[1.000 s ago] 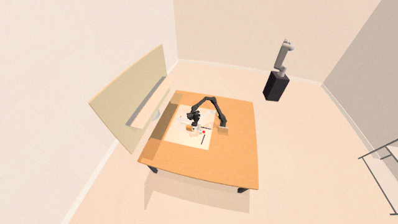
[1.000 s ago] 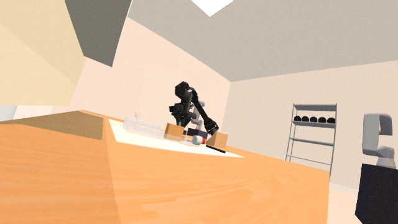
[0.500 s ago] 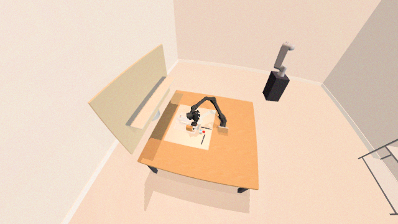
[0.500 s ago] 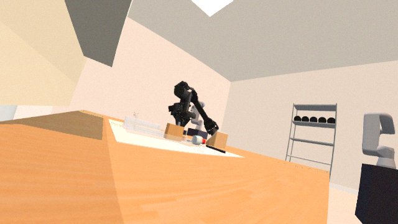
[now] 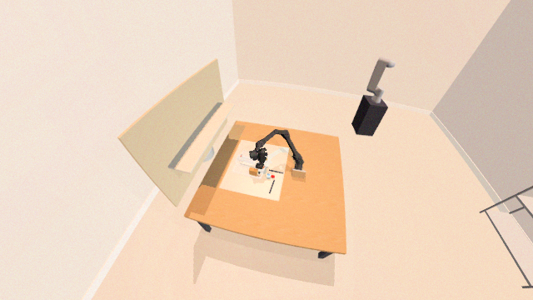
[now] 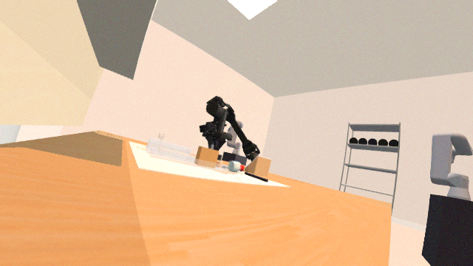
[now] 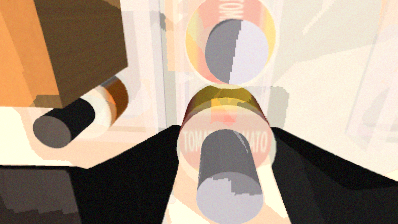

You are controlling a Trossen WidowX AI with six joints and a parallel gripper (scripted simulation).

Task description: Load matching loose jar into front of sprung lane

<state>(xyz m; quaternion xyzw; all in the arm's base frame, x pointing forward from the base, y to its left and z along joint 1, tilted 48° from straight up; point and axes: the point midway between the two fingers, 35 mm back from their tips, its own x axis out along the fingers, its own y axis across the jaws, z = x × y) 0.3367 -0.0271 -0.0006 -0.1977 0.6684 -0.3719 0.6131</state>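
The brown box lies 7 cm ahead of my gripper tip, 7 cm to the left of it and 1 cm below it. Also, from my gripper tip: sprung lane unit (14 cm ahead, 6 cm to the right, 3 cm below).
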